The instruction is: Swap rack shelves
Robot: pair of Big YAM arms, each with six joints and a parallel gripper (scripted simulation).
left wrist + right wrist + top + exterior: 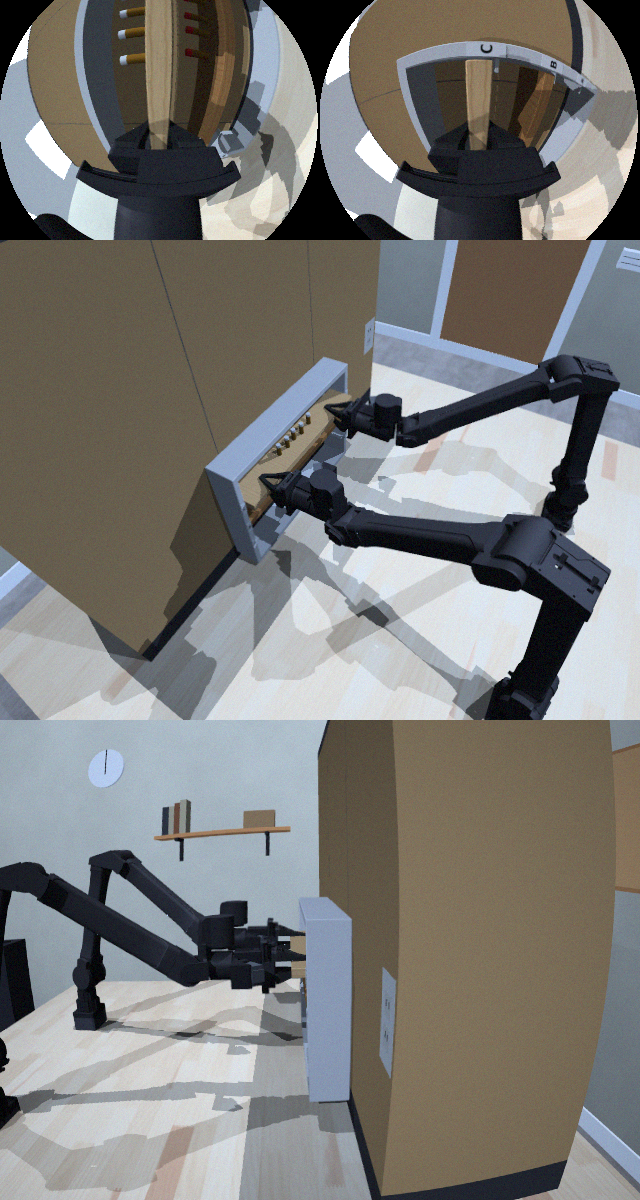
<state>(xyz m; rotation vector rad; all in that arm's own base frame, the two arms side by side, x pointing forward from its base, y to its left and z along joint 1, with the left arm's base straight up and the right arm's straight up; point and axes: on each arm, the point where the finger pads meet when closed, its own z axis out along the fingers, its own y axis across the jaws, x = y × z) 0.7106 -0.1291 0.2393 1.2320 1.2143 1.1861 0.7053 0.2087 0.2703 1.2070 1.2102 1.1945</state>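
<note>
My right hand is 90 mm above the runner stub, 80 mm to the left of it and 10 mm short of it. The rest, counted from my right hand: brown wooden shelf 150 mm to the left, 80 mm below, 30 mm ahead; then pale wooden shelf 150 mm to the left, 10 mm ahead; then wall rack 150 mm to the left, 80 mm below, 30 mm ahead.
</note>
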